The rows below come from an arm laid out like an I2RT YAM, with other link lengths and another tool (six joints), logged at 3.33 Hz.
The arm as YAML. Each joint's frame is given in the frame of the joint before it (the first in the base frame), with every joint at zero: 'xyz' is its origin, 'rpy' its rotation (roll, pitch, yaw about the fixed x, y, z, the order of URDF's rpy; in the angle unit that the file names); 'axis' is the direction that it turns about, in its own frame. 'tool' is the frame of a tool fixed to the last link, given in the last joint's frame.
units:
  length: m
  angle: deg
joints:
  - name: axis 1
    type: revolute
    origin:
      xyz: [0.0, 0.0, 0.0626]
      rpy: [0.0, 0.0, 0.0]
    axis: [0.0, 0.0, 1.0]
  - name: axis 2
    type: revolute
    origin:
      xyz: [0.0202, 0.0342, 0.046]
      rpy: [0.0, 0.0, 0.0]
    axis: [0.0, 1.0, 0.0]
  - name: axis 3
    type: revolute
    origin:
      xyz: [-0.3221, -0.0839, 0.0]
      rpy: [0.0, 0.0, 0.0]
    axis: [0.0, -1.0, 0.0]
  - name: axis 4
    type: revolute
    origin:
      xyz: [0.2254, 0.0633, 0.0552]
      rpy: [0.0, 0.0, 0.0]
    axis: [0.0, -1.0, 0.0]
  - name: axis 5
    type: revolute
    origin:
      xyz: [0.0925, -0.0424, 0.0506]
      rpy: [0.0, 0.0, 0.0]
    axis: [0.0, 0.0, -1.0]
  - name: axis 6
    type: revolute
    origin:
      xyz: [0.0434, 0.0, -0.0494]
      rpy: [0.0, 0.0, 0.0]
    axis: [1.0, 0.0, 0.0]
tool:
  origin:
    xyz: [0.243, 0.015, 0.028]
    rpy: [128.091, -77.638, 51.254]
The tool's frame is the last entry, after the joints.
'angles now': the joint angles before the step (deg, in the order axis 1, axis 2, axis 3, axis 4, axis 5, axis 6). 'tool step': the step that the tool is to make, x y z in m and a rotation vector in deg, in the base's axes. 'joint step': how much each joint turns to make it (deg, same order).
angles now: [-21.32, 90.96, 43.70, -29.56, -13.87, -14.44]
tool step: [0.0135, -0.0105, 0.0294, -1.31, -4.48, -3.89]
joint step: [0.00, -5.40, 0.10, 0.08, 0.68, 3.96]
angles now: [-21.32, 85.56, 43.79, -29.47, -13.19, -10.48]
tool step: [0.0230, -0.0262, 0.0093, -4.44, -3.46, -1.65]
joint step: [0.00, 0.09, 0.01, 5.02, 3.28, 0.51]
